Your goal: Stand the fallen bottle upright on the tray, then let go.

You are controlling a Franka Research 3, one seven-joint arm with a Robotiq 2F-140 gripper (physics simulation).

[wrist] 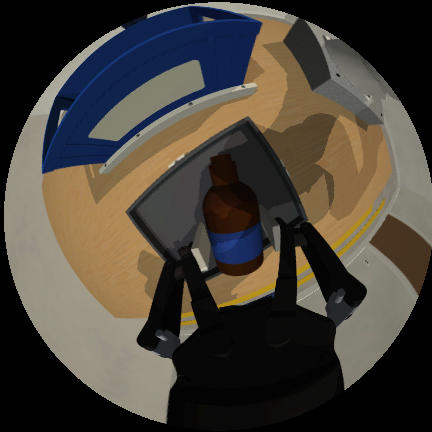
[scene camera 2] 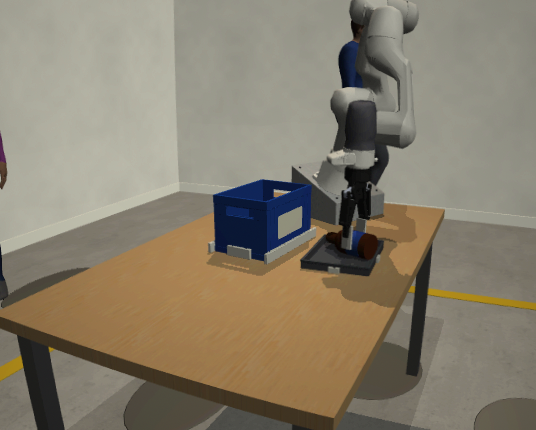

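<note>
The brown bottle [scene camera 2: 357, 243] [wrist: 235, 220] with a blue label lies on its side on the dark tray [scene camera 2: 320, 265] [wrist: 162, 212]. In the wrist view its neck points up the picture, and its base reaches over the tray's rim on the gripper's side. My gripper [scene camera 2: 354, 235] [wrist: 233, 222] points down over the tray, its pale finger pads on either side of the bottle around the label. It appears shut on the bottle, which is still lying down. The far pad is partly hidden behind the bottle in the scene view.
A blue crate [scene camera 2: 242, 230] [wrist: 225, 55] stands on the table beside the tray, with pale strips along its foot. The grey robot base [scene camera 2: 327, 202] [wrist: 307, 60] stands behind the tray. A person [scene camera 2: 349, 62] in blue is partly hidden behind the arm.
</note>
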